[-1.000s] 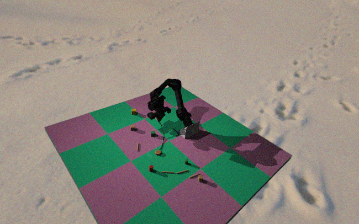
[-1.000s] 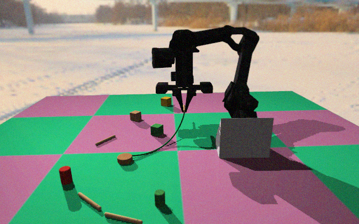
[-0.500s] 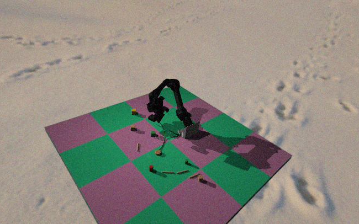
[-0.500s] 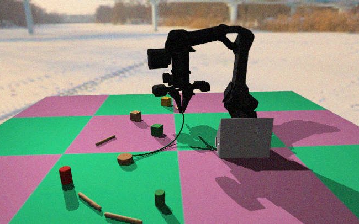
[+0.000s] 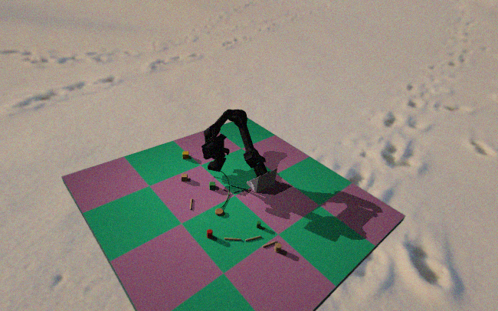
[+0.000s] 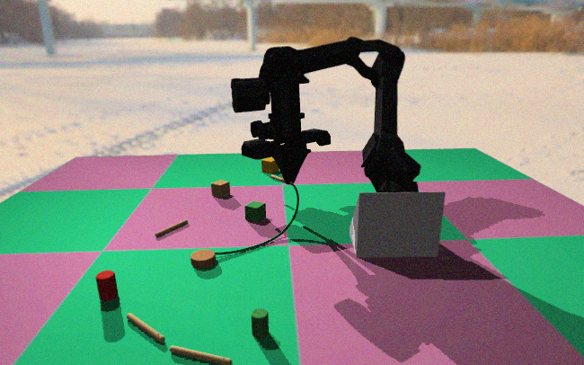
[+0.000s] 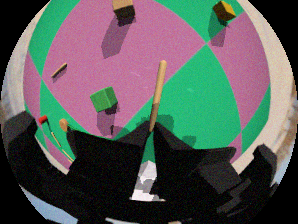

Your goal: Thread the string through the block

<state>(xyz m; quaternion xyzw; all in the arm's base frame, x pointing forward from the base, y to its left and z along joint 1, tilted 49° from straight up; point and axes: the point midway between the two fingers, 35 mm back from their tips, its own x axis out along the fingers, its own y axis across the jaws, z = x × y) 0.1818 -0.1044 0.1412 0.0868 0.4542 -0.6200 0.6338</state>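
My gripper tip is now 70 mm short of the green block, 40 mm above it and 30 mm to the right of it. The rest, counted from my gripper tip: tan wooden block: 150 mm ahead, 120 mm to the right, 50 mm below; thin wooden stick: 10 mm to the right, 10 mm ahead; round wooden button: 200 mm to the left, 170 mm ahead, 50 mm below.
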